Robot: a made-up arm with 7 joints. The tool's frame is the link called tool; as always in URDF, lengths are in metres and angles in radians. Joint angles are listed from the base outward. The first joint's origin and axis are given. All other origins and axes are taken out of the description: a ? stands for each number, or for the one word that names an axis. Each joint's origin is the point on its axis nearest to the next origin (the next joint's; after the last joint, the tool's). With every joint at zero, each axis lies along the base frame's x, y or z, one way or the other. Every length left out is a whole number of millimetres.
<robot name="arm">
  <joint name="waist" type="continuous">
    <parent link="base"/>
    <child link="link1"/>
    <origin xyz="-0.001 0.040 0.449"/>
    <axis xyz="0 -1 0"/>
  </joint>
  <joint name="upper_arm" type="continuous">
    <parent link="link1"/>
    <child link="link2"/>
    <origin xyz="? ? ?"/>
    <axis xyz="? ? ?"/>
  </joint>
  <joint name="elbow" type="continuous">
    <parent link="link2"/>
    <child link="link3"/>
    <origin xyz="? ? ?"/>
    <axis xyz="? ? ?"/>
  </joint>
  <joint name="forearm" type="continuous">
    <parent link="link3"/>
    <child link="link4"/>
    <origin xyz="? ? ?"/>
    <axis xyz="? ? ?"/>
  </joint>
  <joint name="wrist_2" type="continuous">
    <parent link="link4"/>
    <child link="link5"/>
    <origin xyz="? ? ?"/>
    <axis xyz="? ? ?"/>
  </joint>
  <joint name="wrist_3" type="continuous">
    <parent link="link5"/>
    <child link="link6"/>
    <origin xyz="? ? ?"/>
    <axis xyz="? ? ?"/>
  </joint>
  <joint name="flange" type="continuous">
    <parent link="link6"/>
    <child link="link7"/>
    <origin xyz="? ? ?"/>
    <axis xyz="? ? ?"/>
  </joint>
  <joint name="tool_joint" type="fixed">
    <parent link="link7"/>
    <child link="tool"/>
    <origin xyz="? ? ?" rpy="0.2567 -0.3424 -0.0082"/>
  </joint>
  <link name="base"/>
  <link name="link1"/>
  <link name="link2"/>
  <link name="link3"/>
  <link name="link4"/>
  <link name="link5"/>
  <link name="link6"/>
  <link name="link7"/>
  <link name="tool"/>
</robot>
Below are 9 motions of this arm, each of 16 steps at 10 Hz.
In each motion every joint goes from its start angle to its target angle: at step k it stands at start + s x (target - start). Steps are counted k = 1, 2, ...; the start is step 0. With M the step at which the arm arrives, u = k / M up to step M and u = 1 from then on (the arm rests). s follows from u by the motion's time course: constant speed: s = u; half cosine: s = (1 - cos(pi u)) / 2; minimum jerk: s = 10 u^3 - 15 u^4 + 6 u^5.
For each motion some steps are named. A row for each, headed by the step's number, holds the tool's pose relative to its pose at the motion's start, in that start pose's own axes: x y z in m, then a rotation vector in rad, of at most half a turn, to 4 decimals.
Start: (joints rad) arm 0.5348 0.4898 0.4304 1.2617 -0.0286 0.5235 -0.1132
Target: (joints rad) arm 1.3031 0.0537 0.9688 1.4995 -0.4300 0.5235 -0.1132
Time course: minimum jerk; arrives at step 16
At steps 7, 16:
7: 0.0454 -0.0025 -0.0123 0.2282 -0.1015 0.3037
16: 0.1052 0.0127 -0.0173 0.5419 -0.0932 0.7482

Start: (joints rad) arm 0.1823 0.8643 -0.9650 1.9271 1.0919 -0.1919 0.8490
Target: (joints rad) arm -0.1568 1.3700 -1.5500 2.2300 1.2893 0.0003 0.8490
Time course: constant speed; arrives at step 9
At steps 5, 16:
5: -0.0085 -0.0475 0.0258 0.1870 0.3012 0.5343
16: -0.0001 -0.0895 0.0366 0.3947 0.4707 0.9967

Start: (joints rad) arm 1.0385 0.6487 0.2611 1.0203 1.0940 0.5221 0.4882
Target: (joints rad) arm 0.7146 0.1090 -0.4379 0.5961 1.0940 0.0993 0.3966
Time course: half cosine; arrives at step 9
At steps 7, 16:
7: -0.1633 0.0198 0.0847 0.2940 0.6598 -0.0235
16: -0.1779 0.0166 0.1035 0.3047 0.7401 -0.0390

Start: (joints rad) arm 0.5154 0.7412 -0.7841 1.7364 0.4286 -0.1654 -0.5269
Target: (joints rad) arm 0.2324 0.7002 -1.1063 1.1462 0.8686 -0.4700 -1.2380
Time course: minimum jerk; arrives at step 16
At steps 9, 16:
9: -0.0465 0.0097 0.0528 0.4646 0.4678 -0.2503
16: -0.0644 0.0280 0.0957 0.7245 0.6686 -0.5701

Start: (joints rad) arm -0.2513 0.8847 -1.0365 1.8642 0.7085 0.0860 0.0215
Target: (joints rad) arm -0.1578 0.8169 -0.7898 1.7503 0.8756 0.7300 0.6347
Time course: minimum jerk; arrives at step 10
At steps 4, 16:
4: 0.0074 0.0138 -0.0052 -0.0995 0.1580 0.0527
16: 0.0265 0.0452 -0.0155 -0.2992 0.4557 0.3240

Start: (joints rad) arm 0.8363 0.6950 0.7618 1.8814 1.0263 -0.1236 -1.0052
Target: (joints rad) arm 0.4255 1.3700 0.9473 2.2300 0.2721 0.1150 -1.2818
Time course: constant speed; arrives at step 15
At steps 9, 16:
9: 0.0311 -0.0359 0.0335 -0.4345 -0.6822 -0.0609
16: 0.0405 -0.0452 0.0713 -0.6579 -1.0825 0.1137

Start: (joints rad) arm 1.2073 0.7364 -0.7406 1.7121 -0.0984 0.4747 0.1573
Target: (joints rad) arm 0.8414 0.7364 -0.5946 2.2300 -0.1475 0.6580 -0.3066
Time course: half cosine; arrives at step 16
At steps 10, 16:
10: 0.0339 -0.0131 0.0221 0.2795 -0.0855 0.0133
16: 0.0492 -0.0141 0.0326 0.4175 -0.1066 0.0245

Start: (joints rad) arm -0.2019 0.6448 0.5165 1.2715 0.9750 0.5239 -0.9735
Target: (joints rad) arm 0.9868 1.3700 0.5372 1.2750 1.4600 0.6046 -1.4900
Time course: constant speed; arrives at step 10
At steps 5, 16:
5: 0.1386 0.0181 -0.0002 0.0946 -0.0383 0.6178
16: 0.2097 0.1357 0.0004 0.2130 0.0610 1.2282

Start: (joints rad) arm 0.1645 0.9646 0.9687 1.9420 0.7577 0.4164 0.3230
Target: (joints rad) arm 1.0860 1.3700 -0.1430 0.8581 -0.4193 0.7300 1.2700
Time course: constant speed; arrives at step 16
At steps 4, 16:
4: -0.0158 0.0061 -0.0147 -0.1518 0.2636 -0.1369
16: -0.0396 0.0470 -0.0358 -0.1542 1.4176 -0.5134

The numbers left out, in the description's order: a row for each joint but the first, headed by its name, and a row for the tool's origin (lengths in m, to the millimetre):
upper_arm: xyz -0.006 0.000 -0.001, axis 1 0 0
elbow: xyz 0.000 0.019 -0.133, axis 0 0 1
forearm: xyz -0.012 -0.021 0.000, axis 0 -1 0
wrist_2: xyz -0.014 0.000 -0.134, axis 0 0 1
wrist_3: xyz 0.019 0.016 0.000, axis 0 1 0
flange: xyz -0.001 0.000 -0.008, axis -1 0 0
tool: xyz 0.000 -0.022 0.015

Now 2 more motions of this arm.
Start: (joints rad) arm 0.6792 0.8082 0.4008 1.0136 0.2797 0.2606 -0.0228
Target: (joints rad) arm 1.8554 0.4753 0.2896 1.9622 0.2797 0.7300 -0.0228
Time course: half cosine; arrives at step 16
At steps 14, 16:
14: 0.1909 0.0210 0.0664 0.0305 -1.0409 0.9799
16: 0.1933 0.0249 0.0729 0.0378 -1.0908 1.0106

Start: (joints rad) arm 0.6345 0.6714 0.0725 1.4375 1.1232 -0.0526 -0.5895
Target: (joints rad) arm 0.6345 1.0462 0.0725 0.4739 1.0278 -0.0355 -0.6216
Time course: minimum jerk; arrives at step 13
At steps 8, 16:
8: 0.0085 0.0808 -0.0600 0.4805 -0.1617 -0.5673
16: 0.0313 0.1180 -0.0727 0.7089 -0.2346 -0.7646

